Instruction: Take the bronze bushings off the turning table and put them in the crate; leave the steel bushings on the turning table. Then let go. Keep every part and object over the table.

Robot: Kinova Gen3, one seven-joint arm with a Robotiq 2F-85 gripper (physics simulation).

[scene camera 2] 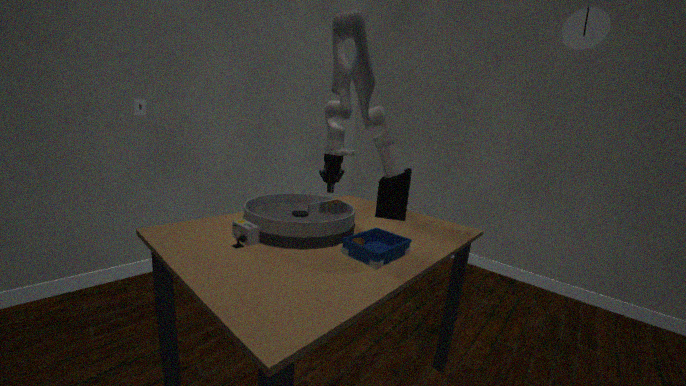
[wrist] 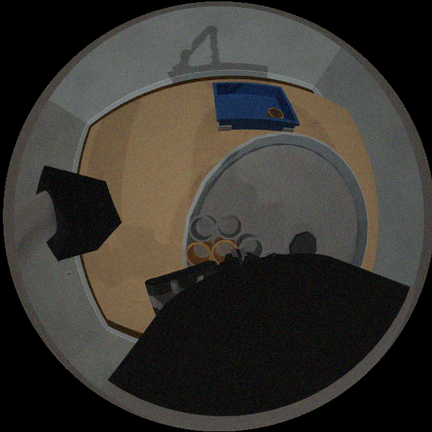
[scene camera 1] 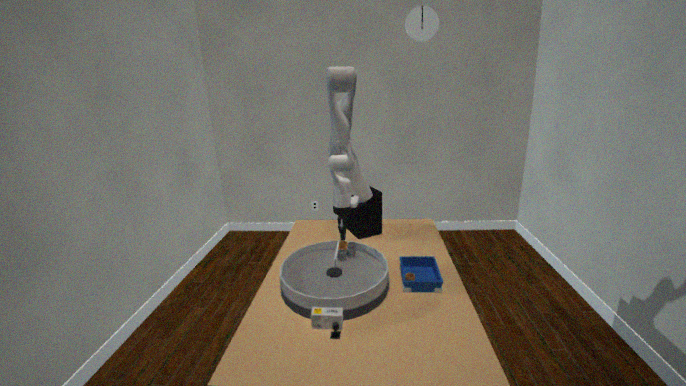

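Seen in the pictures: gripper, fingertip midpoint: (scene camera 2: 330, 193) (scene camera 1: 343, 239); arm's base, link origin: (scene camera 2: 395, 175) (scene camera 1: 364, 197).
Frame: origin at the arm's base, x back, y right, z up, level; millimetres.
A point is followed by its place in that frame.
My gripper (scene camera 1: 343, 237) @[x -325, y 148, z -70 mm] (scene camera 2: 330, 190) @[x -325, y 148, z -70 mm] (wrist: 237, 256) is shut and empty, pointing down above the bushings near the far rim of the grey turning table (scene camera 1: 334, 300) @[x -661, y 212, z -118 mm] (scene camera 2: 300, 228) @[x -611, y 63, z -132 mm] (wrist: 285, 195). In the wrist view two bronze bushings, one (wrist: 199, 243) by the rim and one (wrist: 225, 241) beside it, stand close to three steel bushings (wrist: 204, 216) (wrist: 230, 216) (wrist: 249, 235). The fingers partly cover the second bronze one. Bronze also shows in scene camera 1 below the fingertips. Another bronze bushing (scene camera 1: 410, 276) @[x -489, y -100, z -173 mm] (scene camera 2: 359, 240) @[x -489, y -89, z -166 mm] (wrist: 275, 111) lies in the blue crate (scene camera 1: 422, 287) @[x -558, y -125, z -180 mm] (scene camera 2: 392, 254) @[x -496, y -210, z -177 mm] (wrist: 247, 124).
A thin pale bar (scene camera 1: 336, 254) @[x -363, y 181, z -116 mm] stretches from the turning table's dark hub (scene camera 1: 334, 272) @[x -458, y 198, z -141 mm] (scene camera 2: 300, 213) @[x -457, y 190, z -141 mm] (wrist: 303, 243) towards the bushings. A white box (scene camera 1: 327, 318) @[x -700, y 239, z -156 mm] (scene camera 2: 246, 233) @[x -706, y 204, z -162 mm] stands at the near rim. The arm's black base block (scene camera 1: 367, 216) @[x -60, y -4, z -84 mm] (scene camera 2: 394, 196) @[x -52, y -28, z -92 mm] (wrist: 82, 215) is beyond the turning table.
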